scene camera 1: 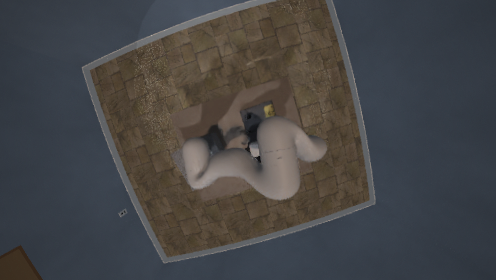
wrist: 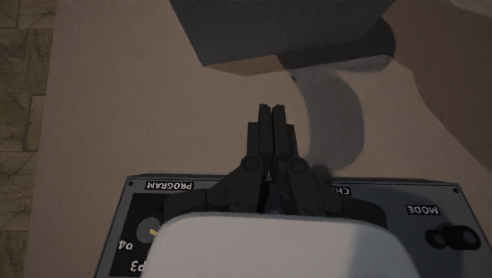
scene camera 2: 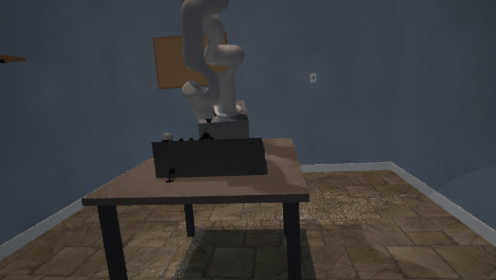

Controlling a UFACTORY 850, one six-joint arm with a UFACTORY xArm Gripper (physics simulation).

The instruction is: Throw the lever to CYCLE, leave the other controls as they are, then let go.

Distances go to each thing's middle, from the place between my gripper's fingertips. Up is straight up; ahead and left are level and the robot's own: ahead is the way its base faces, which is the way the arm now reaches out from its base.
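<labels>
Control box [scene camera 2: 242, 156]: my gripper 120 mm above it, 210 mm short of it, 20 mm to the right of it. Counted from my gripper: black mode switch [wrist: 460, 237], 120 mm below, 150 mm ahead, 210 mm to the left; program selector [wrist: 144, 229], 120 mm below, 100 mm ahead, 150 mm to the right.
</labels>
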